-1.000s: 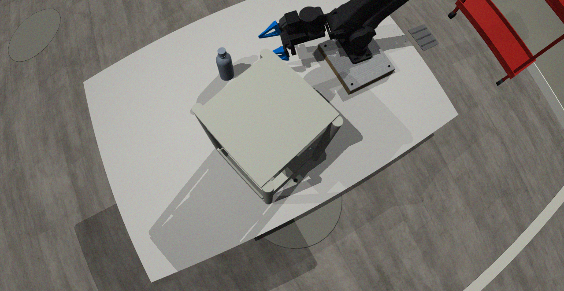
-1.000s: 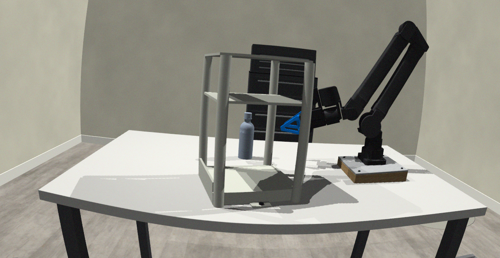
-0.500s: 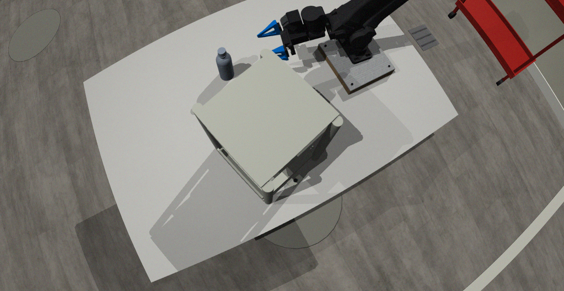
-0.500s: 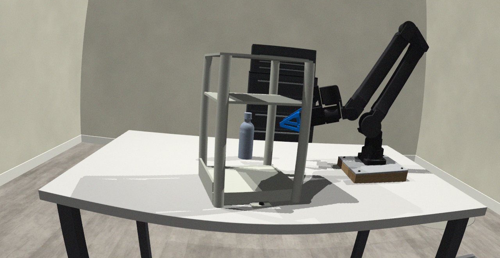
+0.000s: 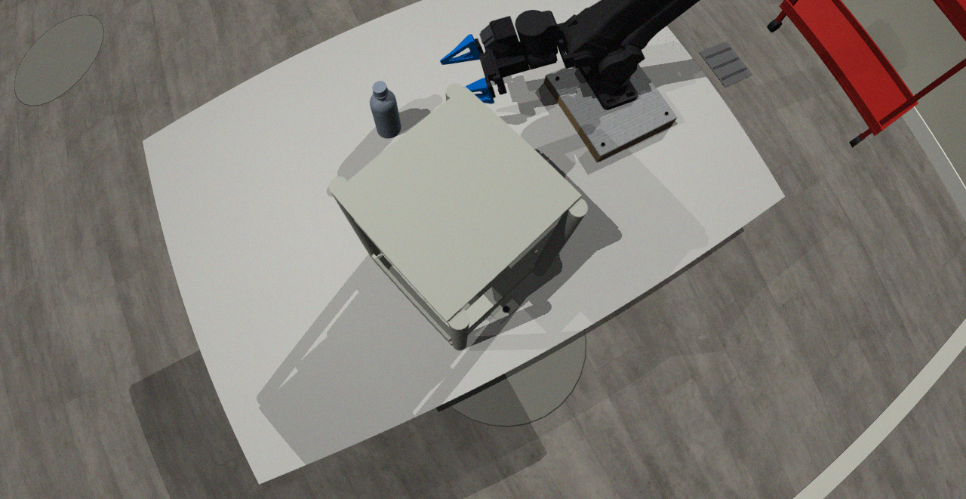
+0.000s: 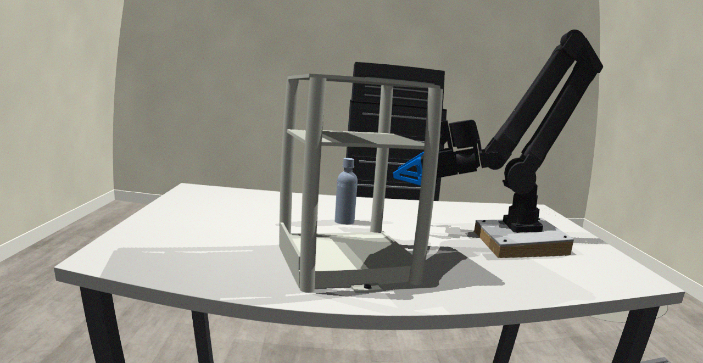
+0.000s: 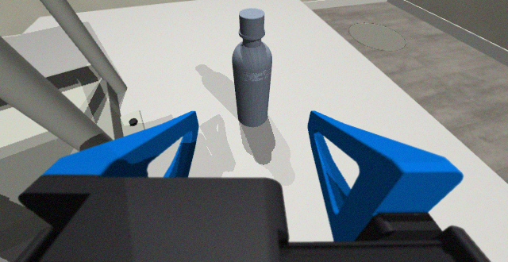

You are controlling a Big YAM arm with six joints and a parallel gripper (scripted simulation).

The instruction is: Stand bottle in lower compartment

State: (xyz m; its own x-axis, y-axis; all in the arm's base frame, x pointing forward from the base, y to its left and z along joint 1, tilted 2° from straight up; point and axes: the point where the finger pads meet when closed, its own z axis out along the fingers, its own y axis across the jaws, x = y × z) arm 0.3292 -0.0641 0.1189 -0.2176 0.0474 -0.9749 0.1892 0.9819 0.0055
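The grey bottle lies 13 cm ahead of my hand, 4 cm below it and 2 cm to the right of it. Also, from my hand: shelving unit: 29 cm to the left, 10 cm ahead, 3 cm above.
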